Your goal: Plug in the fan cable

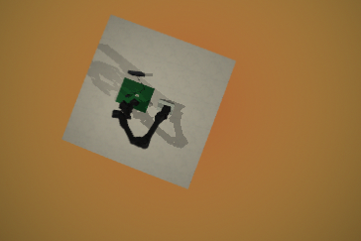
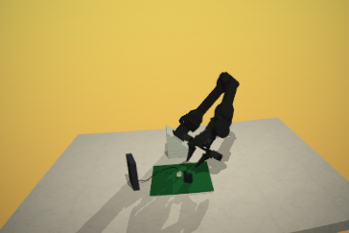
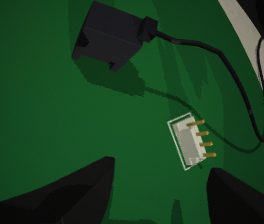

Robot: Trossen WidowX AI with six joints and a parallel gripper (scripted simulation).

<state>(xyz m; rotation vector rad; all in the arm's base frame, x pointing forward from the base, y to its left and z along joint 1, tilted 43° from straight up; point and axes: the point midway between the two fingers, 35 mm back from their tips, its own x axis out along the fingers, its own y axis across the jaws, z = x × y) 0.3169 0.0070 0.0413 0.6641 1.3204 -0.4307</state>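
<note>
My gripper tip is now 7 cm short of the fan plug, 3 cm above it and 2 cm to the left of it. From my gripper tip the other things lie so: four-pin fan header (5 cm to the right, 5 cm below, 1 cm behind); green board (6 cm below, 5 cm to the right, 1 cm ahead); black fan (23 cm to the right, 2 cm ahead, 1 cm above).
</note>
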